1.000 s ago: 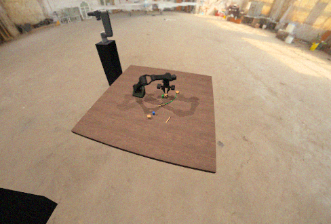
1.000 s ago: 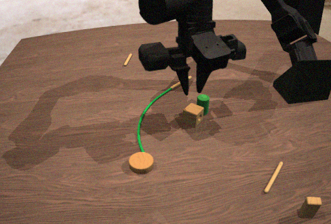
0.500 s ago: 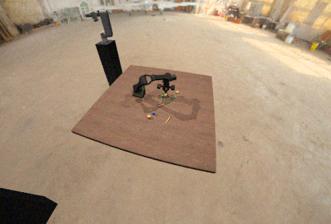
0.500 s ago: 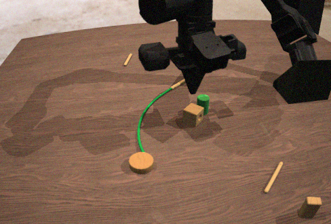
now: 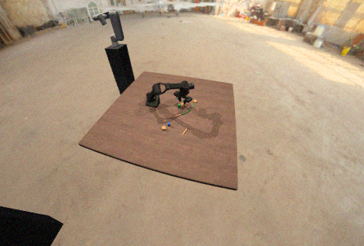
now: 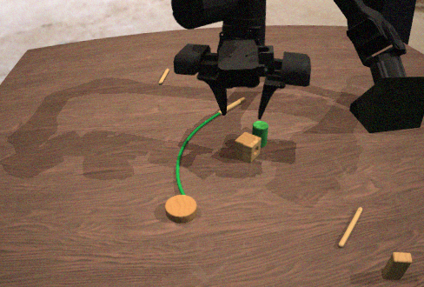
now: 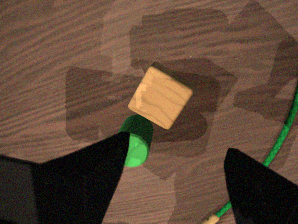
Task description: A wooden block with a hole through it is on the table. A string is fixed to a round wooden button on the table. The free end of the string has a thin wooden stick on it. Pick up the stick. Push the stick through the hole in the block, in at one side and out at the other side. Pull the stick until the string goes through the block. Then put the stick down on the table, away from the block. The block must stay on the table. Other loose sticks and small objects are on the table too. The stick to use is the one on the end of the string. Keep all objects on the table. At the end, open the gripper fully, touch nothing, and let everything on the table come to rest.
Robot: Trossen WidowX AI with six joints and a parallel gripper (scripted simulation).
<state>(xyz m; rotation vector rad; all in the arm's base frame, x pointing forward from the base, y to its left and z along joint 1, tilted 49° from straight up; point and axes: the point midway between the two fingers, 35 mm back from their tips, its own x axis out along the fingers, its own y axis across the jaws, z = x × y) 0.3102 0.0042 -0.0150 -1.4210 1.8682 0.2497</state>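
Right now the green cylinder is 3 cm behind my gripper tip, 1 cm to the right of it and 4 cm below it. Also, from my gripper tip: blue cylinder: 6 cm behind, 26 cm to the right, 4 cm below; then thin wooden stick: 1 cm behind, 12 cm to the right, 5 cm below; then round wooden button: 11 cm ahead, 12 cm to the left, 5 cm below.
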